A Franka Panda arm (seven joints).
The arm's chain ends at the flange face. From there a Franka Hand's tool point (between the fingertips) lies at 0.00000 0.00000 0.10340 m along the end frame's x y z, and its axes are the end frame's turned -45 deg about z.
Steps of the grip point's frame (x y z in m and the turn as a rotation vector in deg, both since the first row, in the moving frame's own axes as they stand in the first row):
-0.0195, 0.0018, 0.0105, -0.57, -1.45, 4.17
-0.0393, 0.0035, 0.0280, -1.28, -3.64, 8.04
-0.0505, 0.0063, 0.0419, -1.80, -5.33, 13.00
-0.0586, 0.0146, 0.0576, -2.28, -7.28, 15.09
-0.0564, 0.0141, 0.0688, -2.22, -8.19, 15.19
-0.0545, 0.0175, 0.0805, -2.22, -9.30, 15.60
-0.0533, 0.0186, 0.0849, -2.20, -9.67, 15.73
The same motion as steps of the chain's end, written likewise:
-0.0113, 0.0125, 0.0105, -1.43, -0.62, 4.17
-0.0219, 0.0242, 0.0282, -3.48, -1.67, 8.04
-0.0258, 0.0317, 0.0424, -5.04, -2.50, 13.00
-0.0232, 0.0406, 0.0585, -6.76, -3.54, 15.09
-0.0207, 0.0378, 0.0699, -7.36, -4.22, 15.19
-0.0153, 0.0377, 0.0819, -8.15, -5.01, 15.60
-0.0131, 0.0373, 0.0864, -8.39, -5.28, 15.73

